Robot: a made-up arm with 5 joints.
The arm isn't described. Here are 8 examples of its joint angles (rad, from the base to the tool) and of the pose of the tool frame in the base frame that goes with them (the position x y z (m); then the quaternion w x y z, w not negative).
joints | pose
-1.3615 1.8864 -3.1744 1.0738 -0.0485 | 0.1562 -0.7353 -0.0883 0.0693 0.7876 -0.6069 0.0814
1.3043 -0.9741 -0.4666 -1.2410 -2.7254 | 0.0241 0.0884 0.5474 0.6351 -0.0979 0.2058 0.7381
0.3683 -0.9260 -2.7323 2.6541 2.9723 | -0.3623 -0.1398 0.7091 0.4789 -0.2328 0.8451 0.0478
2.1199 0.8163 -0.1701 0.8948 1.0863 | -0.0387 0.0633 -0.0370 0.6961 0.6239 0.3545 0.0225
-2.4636 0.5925 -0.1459 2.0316 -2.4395 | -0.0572 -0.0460 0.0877 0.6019 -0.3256 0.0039 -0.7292
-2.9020 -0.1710 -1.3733 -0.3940 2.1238 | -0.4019 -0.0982 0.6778 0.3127 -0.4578 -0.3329 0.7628
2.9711 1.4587 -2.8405 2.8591 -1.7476 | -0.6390 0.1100 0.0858 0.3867 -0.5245 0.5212 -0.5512
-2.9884 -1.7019 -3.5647 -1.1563 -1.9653 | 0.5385 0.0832 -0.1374 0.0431 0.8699 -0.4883 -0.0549
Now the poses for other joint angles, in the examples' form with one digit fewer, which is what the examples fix.
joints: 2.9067 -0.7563 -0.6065 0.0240 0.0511
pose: -0.255 0.061 0.513 0.618 -0.112 -0.776 -0.057
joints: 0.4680 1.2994 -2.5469 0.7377 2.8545
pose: 0.721 0.364 0.123 0.251 -0.357 0.900 0.023
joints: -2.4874 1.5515 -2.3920 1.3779 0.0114
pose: -0.541 -0.415 -0.167 0.251 -0.305 0.915 0.087
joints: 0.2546 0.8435 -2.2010 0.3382 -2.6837
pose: 0.742 0.193 0.365 0.457 0.089 0.868 0.170
